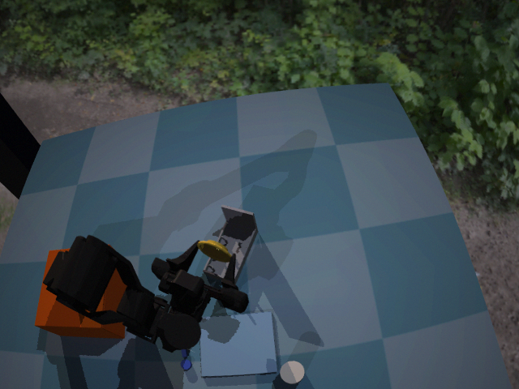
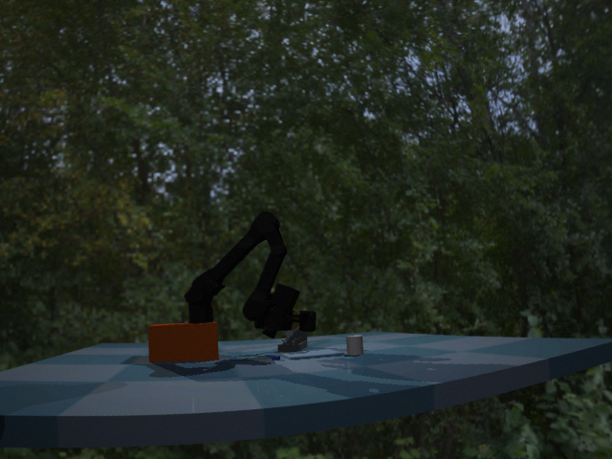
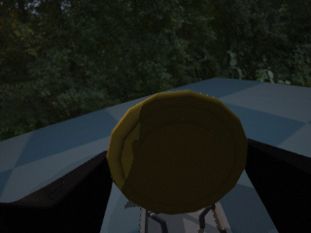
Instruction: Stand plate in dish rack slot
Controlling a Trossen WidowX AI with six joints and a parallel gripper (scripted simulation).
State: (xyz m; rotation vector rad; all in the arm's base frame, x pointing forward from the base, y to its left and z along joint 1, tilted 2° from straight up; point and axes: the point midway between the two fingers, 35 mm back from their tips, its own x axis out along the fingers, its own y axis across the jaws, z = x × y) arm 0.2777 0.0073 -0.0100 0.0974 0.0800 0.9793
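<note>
Now: gripper tip 2 cm short of the grey dish rack, 3 cm to the right of it and 8 cm above it. From my gripper tip the other things lie so: yellow plate (1 cm to the right); then blue spoon (13 cm behind, 18 cm to the right, 10 cm below); then pale blue square mat (1 cm behind, 18 cm to the right, 10 cm below).
</note>
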